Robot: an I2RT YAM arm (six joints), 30 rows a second.
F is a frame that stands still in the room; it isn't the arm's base.
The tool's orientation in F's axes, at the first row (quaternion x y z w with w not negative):
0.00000 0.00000 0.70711 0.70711
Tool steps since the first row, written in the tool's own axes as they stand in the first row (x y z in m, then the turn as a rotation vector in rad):
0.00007 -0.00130 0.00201 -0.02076 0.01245 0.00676
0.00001 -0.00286 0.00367 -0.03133 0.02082 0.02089
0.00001 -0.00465 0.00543 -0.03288 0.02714 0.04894
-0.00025 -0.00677 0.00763 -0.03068 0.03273 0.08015
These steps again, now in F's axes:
0.00130 0.00007 0.00201 -0.01245 -0.02076 0.00676
0.00286 0.00001 0.00367 -0.02082 -0.03133 0.02089
0.00465 0.00001 0.00543 -0.02714 -0.03288 0.04894
0.00677 -0.00025 0.00763 -0.03273 -0.03068 0.08015

